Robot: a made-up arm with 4 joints.
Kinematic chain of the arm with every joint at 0, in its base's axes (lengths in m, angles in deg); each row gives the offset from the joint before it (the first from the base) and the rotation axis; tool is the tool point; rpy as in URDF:
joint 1: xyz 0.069 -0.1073 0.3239 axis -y
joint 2: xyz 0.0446 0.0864 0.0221 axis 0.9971 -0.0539 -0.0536
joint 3: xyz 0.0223 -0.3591 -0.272 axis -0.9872 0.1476 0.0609
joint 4: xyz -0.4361 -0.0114 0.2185 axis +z
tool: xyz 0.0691 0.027 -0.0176 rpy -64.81 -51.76 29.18
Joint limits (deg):
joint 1: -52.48..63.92
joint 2: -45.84..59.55
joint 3: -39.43..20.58
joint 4: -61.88..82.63
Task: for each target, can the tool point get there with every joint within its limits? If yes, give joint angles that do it. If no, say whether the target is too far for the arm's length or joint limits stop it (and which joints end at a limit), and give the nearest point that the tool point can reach.
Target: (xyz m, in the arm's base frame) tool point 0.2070 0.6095 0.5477
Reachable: no: joint limits stop it (at a limit: joint 1, joint 2, joint 3) | nearest point -0.3209 -0.0440 0.4505 | short by 0.846 m
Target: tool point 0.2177 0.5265 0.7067
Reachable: no: joint limits stop it (at a limit: joint 1, joint 2, joint 3) | nearest point 0.0056 -0.2565 0.6700 | short by 0.812 m
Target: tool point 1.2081 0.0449 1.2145
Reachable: no: too far | nearest point 0.1189 -0.3463 0.7248 | short by 1.257 m
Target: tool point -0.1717 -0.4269 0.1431
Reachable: yes | joints 29.61 -2.87 -6.94 -29.29
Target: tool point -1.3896 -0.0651 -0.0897
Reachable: no: too far | nearest point -0.5167 -0.0911 0.1578 | short by 0.908 m
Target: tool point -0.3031 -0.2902 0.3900
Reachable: yes | joints -24.30 8.36 3.43 66.47
